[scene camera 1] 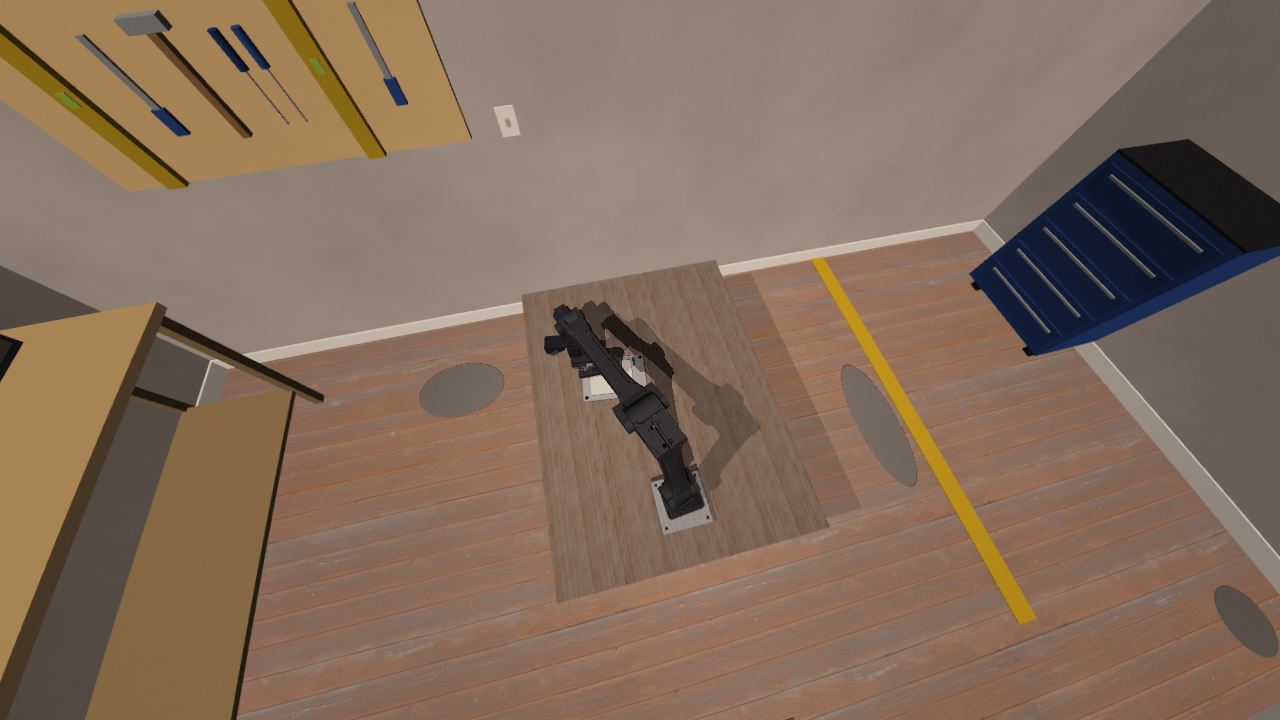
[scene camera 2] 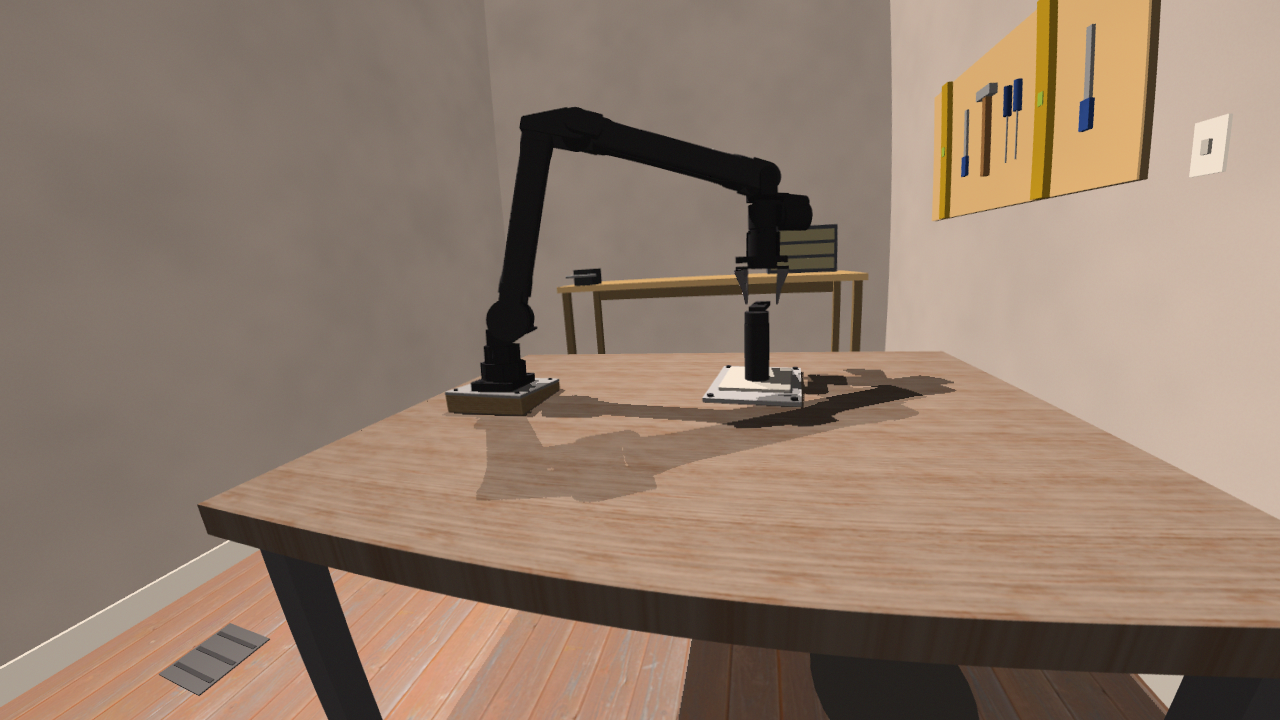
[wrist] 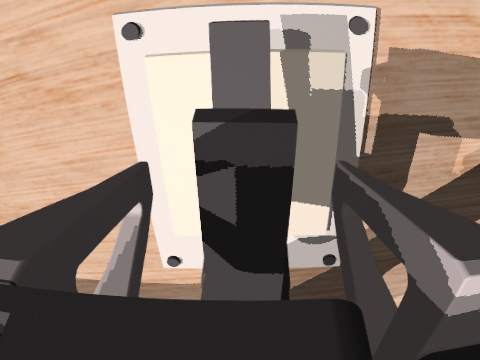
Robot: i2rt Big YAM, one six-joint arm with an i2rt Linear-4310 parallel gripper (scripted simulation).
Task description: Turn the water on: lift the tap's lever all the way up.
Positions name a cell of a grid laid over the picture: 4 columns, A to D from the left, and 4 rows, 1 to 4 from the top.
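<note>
My own gripper (scene camera 2: C2) (wrist: C2) is there for me to see. I can see a tap as well, and the tap (scene camera 2: C3) (wrist: C1) shows in the same views as my gripper does.
</note>
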